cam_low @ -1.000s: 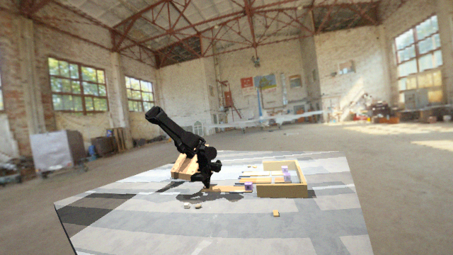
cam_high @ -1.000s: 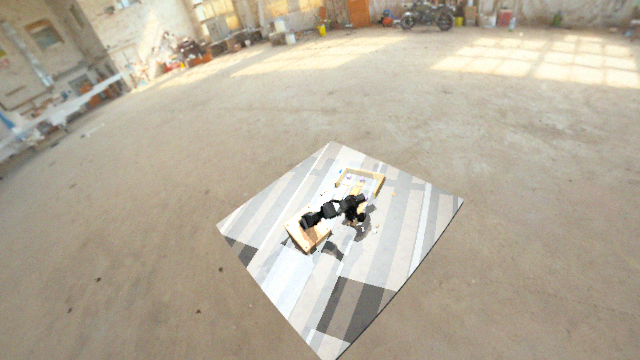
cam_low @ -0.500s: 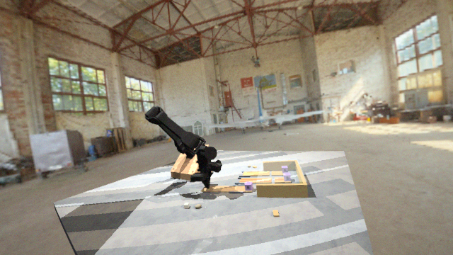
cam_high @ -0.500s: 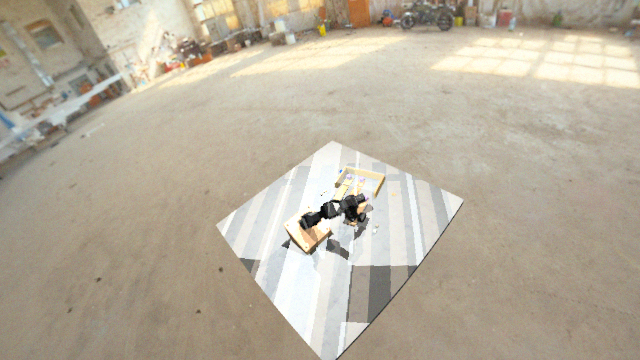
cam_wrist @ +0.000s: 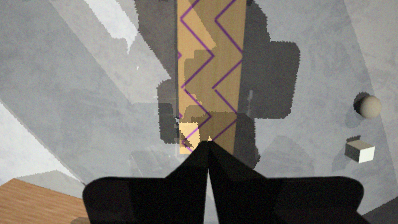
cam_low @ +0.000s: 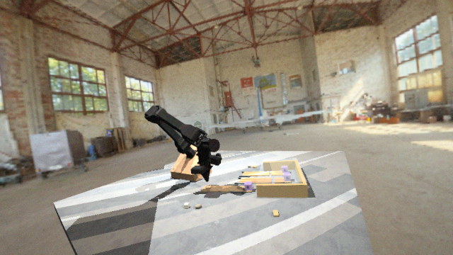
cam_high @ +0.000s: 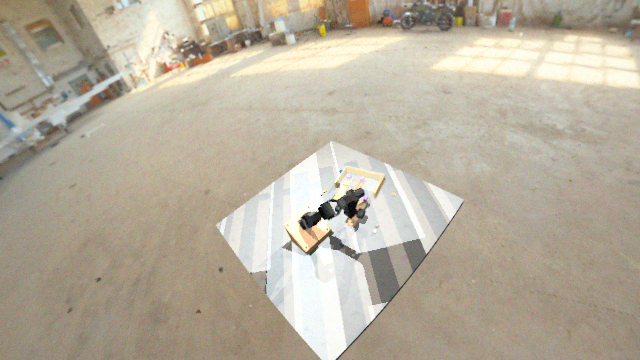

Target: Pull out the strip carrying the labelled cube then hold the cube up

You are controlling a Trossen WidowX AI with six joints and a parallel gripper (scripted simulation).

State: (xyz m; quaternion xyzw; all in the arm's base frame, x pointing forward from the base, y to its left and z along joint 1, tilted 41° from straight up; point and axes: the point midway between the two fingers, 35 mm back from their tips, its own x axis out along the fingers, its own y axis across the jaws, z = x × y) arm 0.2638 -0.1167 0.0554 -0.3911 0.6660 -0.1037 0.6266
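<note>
Now: gripper tip 9 cm short of the zigzag strip, 4 cm above it and 3 cm to the right of it.
</note>
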